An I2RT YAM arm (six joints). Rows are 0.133 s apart.
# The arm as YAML. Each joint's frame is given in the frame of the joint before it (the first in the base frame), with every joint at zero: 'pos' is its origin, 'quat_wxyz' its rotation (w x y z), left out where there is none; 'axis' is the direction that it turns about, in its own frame. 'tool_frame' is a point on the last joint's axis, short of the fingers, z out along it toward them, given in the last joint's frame.
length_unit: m
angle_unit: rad
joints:
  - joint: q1
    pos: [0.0, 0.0, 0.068]
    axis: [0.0, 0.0, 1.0]
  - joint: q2
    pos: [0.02, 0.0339, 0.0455]
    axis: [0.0, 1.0, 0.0]
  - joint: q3
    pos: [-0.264, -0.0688, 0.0]
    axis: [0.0, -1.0, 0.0]
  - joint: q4
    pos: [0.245, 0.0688, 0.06]
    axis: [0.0, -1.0, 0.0]
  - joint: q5
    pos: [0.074, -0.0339, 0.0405]
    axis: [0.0, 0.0, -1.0]
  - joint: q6
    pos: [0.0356, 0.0, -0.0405]
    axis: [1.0, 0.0, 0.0]
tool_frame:
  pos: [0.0, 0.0, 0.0]
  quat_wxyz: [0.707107, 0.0, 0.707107, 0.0]
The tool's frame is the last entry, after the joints.
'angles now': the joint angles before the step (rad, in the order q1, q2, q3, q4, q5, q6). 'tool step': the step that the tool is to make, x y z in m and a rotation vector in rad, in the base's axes. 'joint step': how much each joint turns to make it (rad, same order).
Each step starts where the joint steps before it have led.
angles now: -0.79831 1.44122 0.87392 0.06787 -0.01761 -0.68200
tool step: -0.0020 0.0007 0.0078 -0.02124 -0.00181 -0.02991
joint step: 0.00077 -0.01906 0.00972 -0.01230 0.03344 0.00254
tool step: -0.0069 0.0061 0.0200 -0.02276 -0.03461 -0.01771
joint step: -0.00092 -0.06231 0.01565 -0.03783 0.01106 0.01546
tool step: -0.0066 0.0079 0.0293 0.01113 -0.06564 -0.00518
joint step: 0.00056 -0.06544 0.05426 -0.08279 -0.01732 0.05228
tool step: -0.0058 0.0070 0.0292 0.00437 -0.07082 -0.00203
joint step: 0.00034 -0.04845 0.06383 -0.06598 -0.01788 0.05073
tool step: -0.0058 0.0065 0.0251 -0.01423 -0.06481 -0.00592
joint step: 0.00067 -0.03786 0.05223 -0.03420 -0.00563 0.03658
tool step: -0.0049 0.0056 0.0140 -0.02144 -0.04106 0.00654
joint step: 0.00018 -0.02944 0.01933 -0.00451 -0.01010 0.01204
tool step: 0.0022 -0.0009 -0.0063 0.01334 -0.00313 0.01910
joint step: 0.00075 0.00635 -0.01842 0.01764 -0.02073 0.00640
